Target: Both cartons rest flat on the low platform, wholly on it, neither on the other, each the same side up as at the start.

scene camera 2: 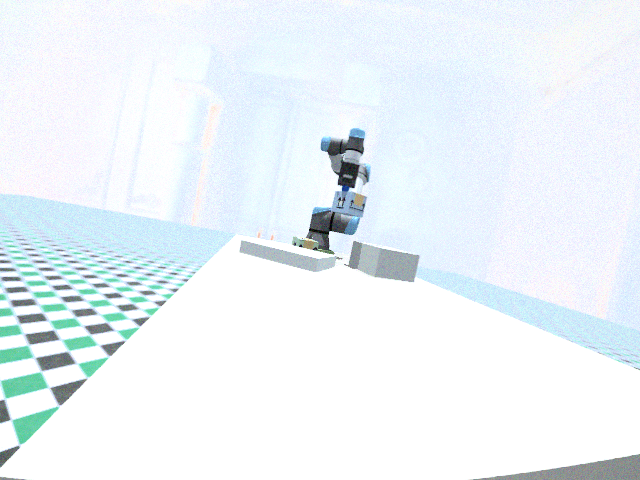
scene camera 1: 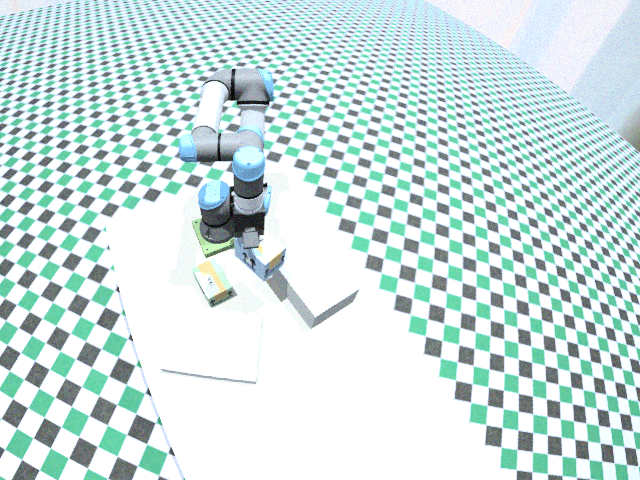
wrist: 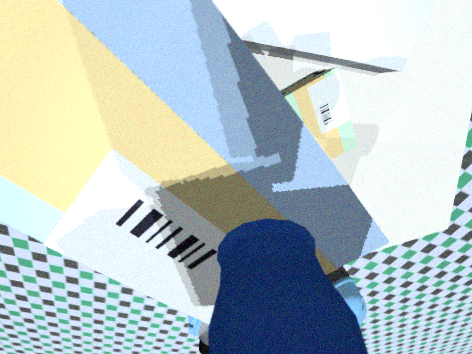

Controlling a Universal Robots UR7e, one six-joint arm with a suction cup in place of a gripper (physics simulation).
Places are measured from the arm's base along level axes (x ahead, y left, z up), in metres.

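Pixels of known places: hand, its tool point: (scene camera 2: 343,195) (wrist: 261,231); arm's base, origin of its link: (scene camera 1: 218,228).
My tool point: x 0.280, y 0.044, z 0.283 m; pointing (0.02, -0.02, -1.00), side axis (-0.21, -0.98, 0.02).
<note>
Ahead of a thing's pixels: the offset from my tool point to its top centre.
My gripper (scene camera 2: 345,189) (wrist: 267,230), a dark blue suction cup, is on the top of the blue carton @[dx +0.034, dy +0.023, dz +0.014 m] (scene camera 1: 256,263) (scene camera 2: 348,204) (wrist: 150,50) and holds it in the air, roughly level. The carton hangs close to the arm's base, and the cup's contact is hidden in the first scene view. The green carton @[dx -0.044, dy -0.132, dz -0.235 m] (scene camera 1: 212,282) (scene camera 2: 306,243) (wrist: 325,95) rests flat on the table, label up, between the base and the low platform. The low platform @[dx +0.169, dy -0.201, dz -0.269 m] (scene camera 1: 211,346) (scene camera 2: 279,255) (wrist: 325,59) is a thin white slab at the lower left in the first scene view; no carton is on it.
A taller white-grey block @[dx +0.090, dy +0.214, dz -0.197 m] (scene camera 1: 336,306) (scene camera 2: 395,265) stands on the table, right of the green carton in the first scene view. The blue carton hangs near its back left corner. The arm's green base plate (scene camera 1: 209,248) lies behind the green carton.
</note>
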